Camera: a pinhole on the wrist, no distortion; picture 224 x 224 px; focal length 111.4 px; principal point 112.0 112.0 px. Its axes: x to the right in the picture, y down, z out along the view. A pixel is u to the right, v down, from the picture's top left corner.
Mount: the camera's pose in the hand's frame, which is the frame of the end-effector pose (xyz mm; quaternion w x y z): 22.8 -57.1 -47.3 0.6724 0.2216 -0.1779 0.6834
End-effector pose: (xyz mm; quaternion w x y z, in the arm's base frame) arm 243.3 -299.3 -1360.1 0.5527 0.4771 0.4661 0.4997
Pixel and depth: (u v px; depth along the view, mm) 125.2 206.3 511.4
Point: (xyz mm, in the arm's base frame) 684.9 -715.2 -1592.3
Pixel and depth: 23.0 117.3 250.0
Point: 338.1 -292.8 -1713.2
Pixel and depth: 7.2 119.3 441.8
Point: 412.8 -313.9 -1991.9
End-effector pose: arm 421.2 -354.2 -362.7 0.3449 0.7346 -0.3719 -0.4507
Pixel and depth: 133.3 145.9 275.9
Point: 246.7 -274.3 -561.2
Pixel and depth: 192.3 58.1 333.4
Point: 168.6 -576.4 -597.5
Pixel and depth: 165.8 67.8 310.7
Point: 231.9 -499.6 -612.6
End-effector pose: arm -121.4 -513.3 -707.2 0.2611 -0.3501 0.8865 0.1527
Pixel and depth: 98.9 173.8 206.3
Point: 104.4 -553.6 -776.6
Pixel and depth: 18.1 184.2 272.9
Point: 269.8 -695.0 -719.0
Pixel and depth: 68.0 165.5 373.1
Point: 302.5 -628.1 -825.5
